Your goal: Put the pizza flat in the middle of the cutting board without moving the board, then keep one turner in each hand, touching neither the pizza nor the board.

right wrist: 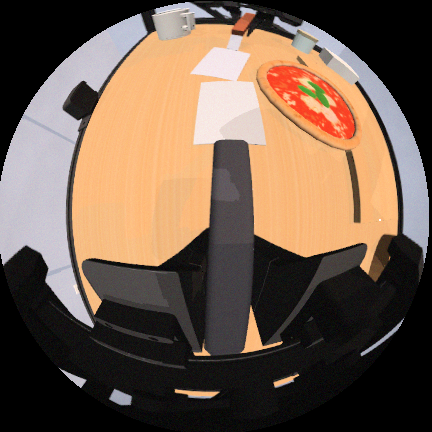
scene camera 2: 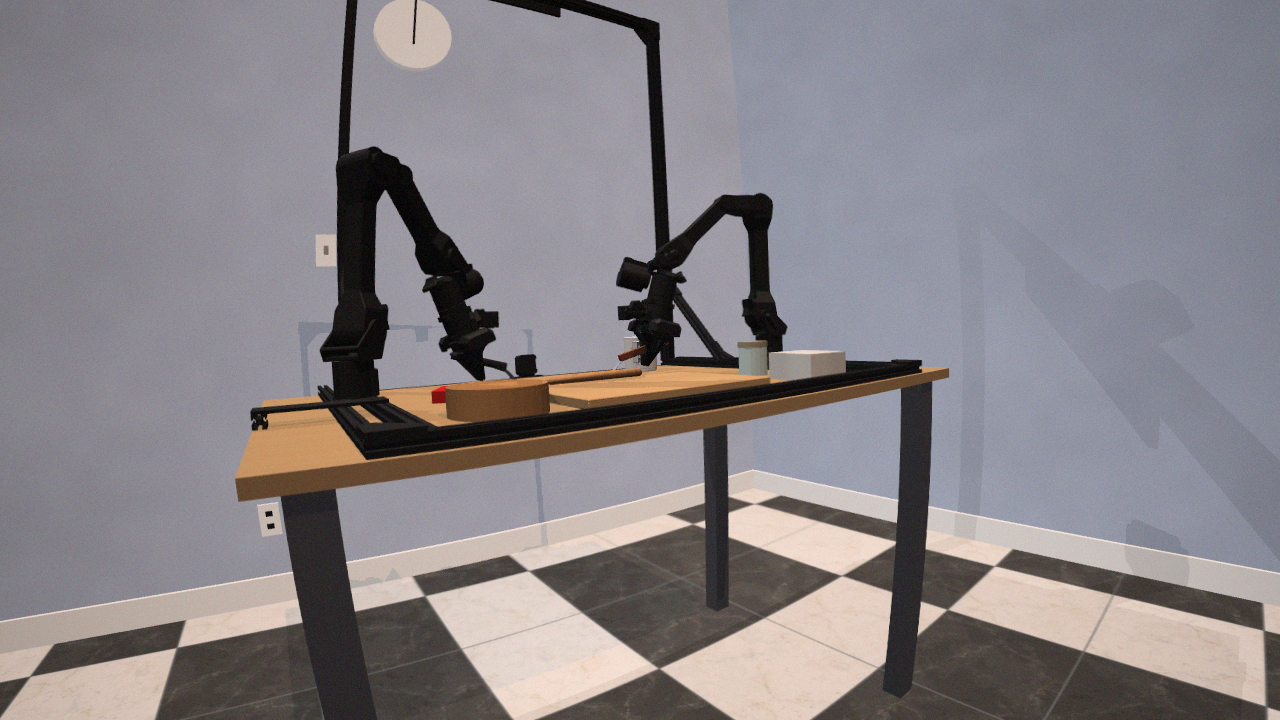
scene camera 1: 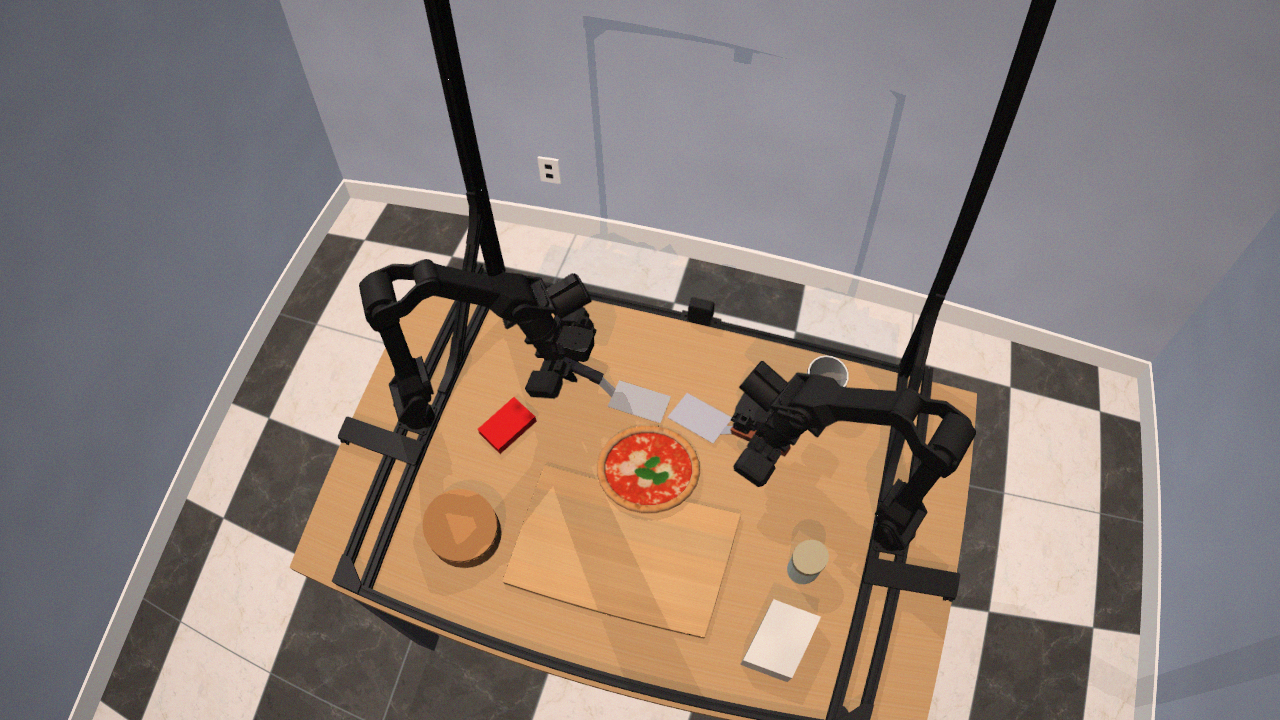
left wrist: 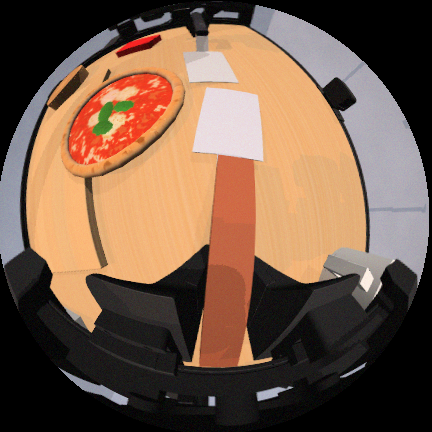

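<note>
The pizza lies face up across the far edge of the cutting board, partly beyond it. My left gripper is shut on the brown handle of one turner, whose pale blade is low over the table beyond the pizza. My right gripper is shut on the dark grey handle of the other turner, whose blade is low beside the first. In the wrist views both blades look apart from the pizza; their contact with the table is unclear.
A red block and a round brown wooden object stand at the picture's left. A mug stands behind the left arm. A lidded jar and white box stand right of the board.
</note>
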